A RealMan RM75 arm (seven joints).
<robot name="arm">
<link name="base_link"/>
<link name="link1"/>
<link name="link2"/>
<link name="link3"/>
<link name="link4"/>
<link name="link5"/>
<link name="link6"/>
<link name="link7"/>
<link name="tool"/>
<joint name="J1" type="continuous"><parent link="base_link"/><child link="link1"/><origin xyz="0 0 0.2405"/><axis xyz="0 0 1"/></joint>
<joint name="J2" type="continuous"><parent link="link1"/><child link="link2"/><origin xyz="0 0 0"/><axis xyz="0 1 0"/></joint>
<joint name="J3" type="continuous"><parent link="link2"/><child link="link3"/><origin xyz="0 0 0.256"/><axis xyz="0 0 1"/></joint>
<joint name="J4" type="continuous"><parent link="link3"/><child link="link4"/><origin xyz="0 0 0"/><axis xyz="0 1 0"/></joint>
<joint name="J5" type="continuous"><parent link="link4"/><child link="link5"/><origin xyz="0 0 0.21"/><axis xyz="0 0 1"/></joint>
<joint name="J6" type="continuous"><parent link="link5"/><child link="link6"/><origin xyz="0 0 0"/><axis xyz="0 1 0"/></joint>
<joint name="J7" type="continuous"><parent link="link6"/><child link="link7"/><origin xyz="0 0 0.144"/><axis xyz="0 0 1"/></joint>
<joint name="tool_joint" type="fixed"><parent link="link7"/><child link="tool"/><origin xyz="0 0 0"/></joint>
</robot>
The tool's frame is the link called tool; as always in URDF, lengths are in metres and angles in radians. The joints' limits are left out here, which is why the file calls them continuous.
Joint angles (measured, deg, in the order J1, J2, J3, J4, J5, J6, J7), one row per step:
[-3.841 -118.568 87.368 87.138 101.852 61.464 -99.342]
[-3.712 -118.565 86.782 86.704 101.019 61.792 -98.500]
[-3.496 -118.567 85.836 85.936 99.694 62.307 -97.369]
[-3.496 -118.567 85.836 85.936 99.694 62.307 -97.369]
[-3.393 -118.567 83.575 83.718 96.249 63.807 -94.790]
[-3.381 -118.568 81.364 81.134 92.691 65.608 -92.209]
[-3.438 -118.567 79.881 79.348 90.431 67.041 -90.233]
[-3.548 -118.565 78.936 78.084 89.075 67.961 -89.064]
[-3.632 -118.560 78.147 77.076 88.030 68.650 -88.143]
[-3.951 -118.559 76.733 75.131 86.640 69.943 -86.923]
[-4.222 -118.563 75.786 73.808 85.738 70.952 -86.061]
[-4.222 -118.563 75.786 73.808 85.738 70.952 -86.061]
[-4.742 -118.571 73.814 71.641 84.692 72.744 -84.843]
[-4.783 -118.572 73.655 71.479 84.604 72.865 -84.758]
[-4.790 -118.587 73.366 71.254 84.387 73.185 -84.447]
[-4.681 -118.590 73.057 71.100 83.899 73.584 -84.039]
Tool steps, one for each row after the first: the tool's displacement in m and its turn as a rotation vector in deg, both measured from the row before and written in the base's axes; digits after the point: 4 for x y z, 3 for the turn. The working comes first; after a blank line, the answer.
Tool pose at each row, in the base's axes (x y z in m, rotation vector in deg; the steps are taken from these numbers as rounded here):
[-0.1874 0.2958 0.0016 -149.153 -17.585 -25.436]
[-0.1894 0.2956 0.0033 -148.883 -17.645 -26.054]
[-0.1928 0.2954 0.0059 -148.398 -18.109 -27.108]
[-0.1928 0.2954 0.0059 -148.398 -18.109 -27.108]
[-0.1997 0.2954 0.0116 -147.416 -19.251 -30.221]
[-0.2067 0.2947 0.0165 -146.472 -20.489 -33.689]
[-0.2112 0.2938 0.0198 -145.907 -20.776 -35.951]
[-0.2142 0.2934 0.0216 -145.526 -21.073 -37.377]
[-0.2168 0.2932 0.0233 -145.107 -21.309 -38.473]
[-0.2218 0.2930 0.0255 -144.584 -22.118 -40.126]
[-0.2247 0.2926 0.0267 -144.337 -22.477 -41.317]
[-0.2247 0.2926 0.0267 -144.337 -22.477 -41.317]
[-0.2304 0.2924 0.0300 -143.769 -23.152 -42.968]
[-0.2308 0.2924 0.0303 -143.694 -23.211 -43.106]
[-0.2314 0.2921 0.0310 -143.584 -23.083 -43.410]
[-0.2318 0.2913 0.0323 -143.326 -22.864 -43.992]

[-0.0020 -0.0002 0.0017 0.214 -0.457 -0.023]
[-0.0034 -0.0002 0.0026 0.305 -0.851 0.210]
[0.0000 0.0000 0.0000 0.000 0.000 0.000]
[-0.0069 0.0000 0.0057 0.477 -2.466 0.356]
[-0.0070 -0.0007 0.0049 0.324 -2.747 0.322]
[-0.0045 -0.0009 0.0033 0.262 -1.693 -0.157]
[-0.0030 -0.0004 0.0018 0.141 -1.094 -0.019]
[-0.0026 -0.0002 0.0017 0.216 -0.852 0.025]
[-0.0050 -0.0002 0.0022 0.078 -1.368 0.296]
[-0.0029 -0.0004 0.0012 -0.007 -0.933 0.025]
[0.0000 0.0000 0.0000 0.000 0.000 0.000]
[-0.0057 -0.0002 0.0033 0.128 -1.347 0.216]
[-0.0004 0.0000 0.0003 0.034 -0.116 0.029]
[-0.0006 -0.0003 0.0007 0.107 -0.199 -0.120]
[-0.0004 -0.0008 0.0013 0.239 -0.391 -0.198]

